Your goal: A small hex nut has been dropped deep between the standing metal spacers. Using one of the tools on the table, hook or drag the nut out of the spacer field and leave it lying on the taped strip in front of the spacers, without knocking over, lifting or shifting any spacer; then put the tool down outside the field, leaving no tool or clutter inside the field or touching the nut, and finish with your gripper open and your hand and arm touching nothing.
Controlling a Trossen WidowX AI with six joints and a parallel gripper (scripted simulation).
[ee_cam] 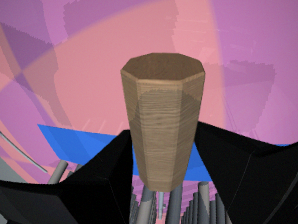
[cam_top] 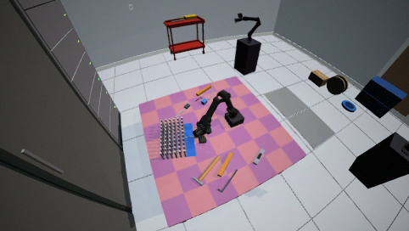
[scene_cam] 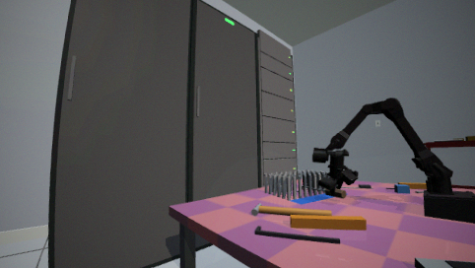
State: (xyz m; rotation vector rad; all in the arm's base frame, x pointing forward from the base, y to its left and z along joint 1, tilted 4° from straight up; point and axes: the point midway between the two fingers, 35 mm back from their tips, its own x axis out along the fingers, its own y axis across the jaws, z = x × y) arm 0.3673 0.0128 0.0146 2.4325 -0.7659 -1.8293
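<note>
My gripper tip is 80 mm short of the blue taped strip, 30 mm to the left of it and 40 mm above it. Round my gripper tip: thin-shafted pick 100 mm ahead, 40 mm to the right; grey block 340 mm behind, 440 mm to the left, 20 mm below; blue cube 270 mm behind, 360 mm to the right, 20 mm below.
</note>
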